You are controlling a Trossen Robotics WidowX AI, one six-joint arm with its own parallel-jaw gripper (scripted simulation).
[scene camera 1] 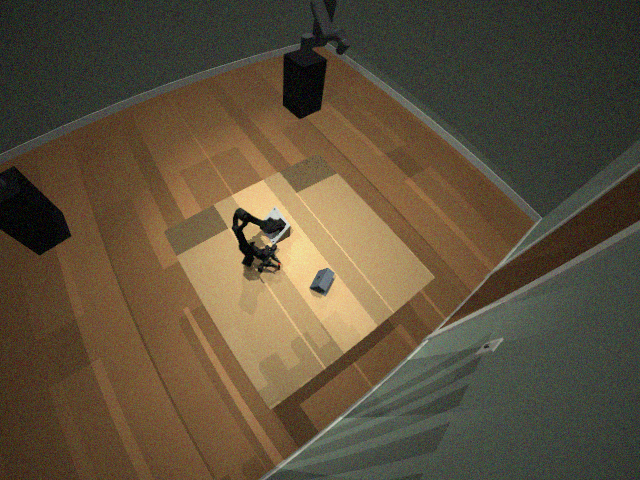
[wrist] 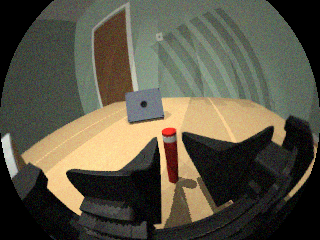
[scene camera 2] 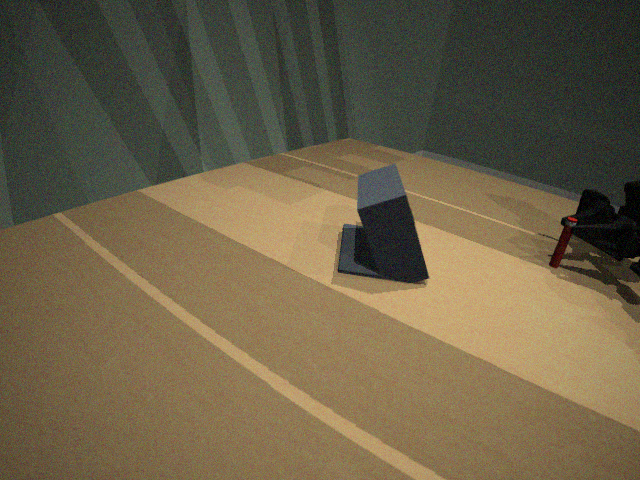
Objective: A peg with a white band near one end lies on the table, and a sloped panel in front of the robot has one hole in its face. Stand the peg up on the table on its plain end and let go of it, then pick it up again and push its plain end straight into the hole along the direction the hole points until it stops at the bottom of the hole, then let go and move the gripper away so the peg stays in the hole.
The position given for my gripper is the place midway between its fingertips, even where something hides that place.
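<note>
My gripper (scene camera 2: pixel 566 225) is visible together with a sloped panel (scene camera 2: pixel 383 207). The wrist view shows the sloped panel (wrist: pixel 154 110) and my gripper (wrist: pixel 169 138) as well.
</note>
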